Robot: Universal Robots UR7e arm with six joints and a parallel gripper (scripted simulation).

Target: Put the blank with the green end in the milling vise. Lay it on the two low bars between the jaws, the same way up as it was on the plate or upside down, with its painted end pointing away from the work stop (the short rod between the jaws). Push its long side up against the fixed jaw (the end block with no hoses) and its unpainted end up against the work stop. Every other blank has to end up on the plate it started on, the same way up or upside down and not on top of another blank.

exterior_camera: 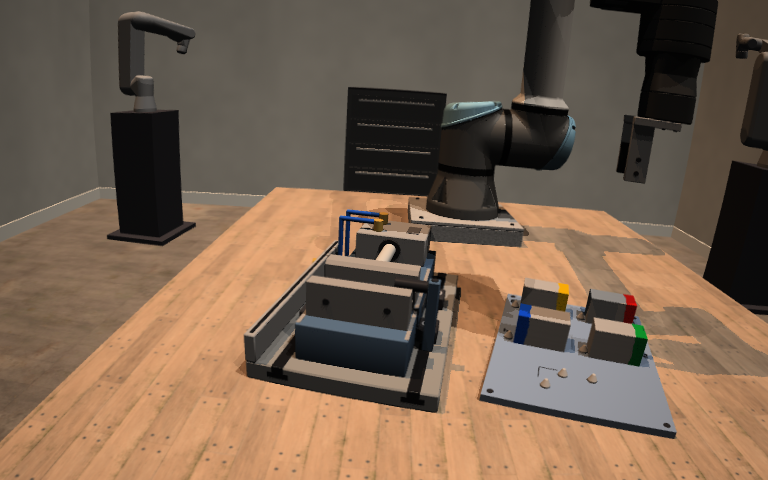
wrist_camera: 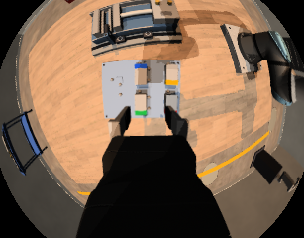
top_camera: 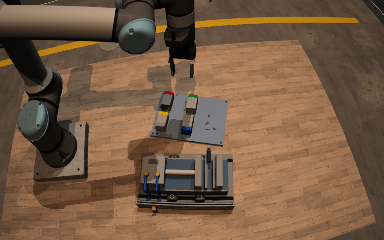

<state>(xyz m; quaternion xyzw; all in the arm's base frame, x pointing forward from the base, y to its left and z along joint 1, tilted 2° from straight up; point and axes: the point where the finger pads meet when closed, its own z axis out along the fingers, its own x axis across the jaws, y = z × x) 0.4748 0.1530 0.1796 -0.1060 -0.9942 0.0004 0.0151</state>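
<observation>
Now: hand 3 cm short of the green-ended blank, 2 cm to the right of it and 20 cm above it. Also, from my hand: yellow-ended blank (8 cm behind, 5 cm to the right, 20 cm below); then red-ended blank (6 cm behind, 4 cm to the left, 20 cm below); then blue-ended blank (1 cm ahead, 7 cm to the right, 20 cm below).
</observation>
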